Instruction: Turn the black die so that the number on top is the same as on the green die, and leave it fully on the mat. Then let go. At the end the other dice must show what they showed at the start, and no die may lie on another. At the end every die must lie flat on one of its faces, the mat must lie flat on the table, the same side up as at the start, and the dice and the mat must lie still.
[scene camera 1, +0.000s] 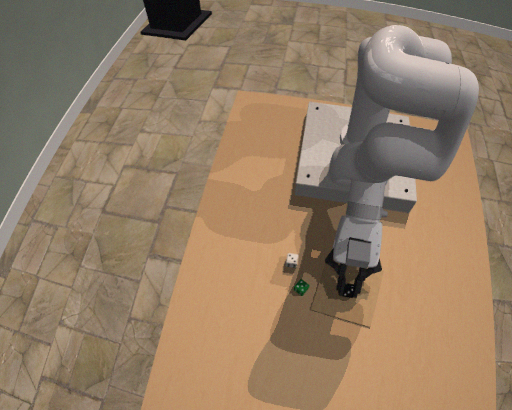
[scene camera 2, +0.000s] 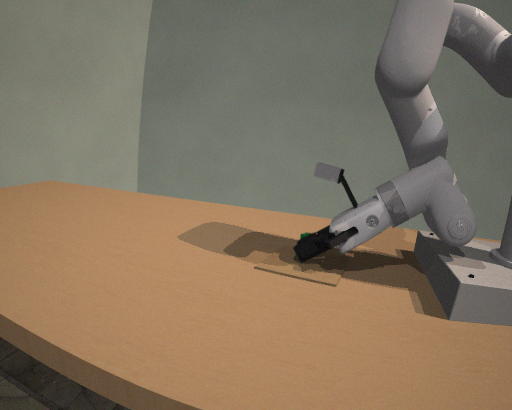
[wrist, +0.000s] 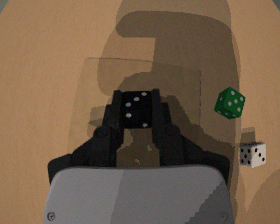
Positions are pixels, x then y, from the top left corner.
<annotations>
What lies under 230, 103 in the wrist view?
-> A green die.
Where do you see my gripper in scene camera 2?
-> At 298, 251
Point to my gripper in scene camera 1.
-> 347, 295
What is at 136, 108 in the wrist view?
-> A black die.
</annotations>
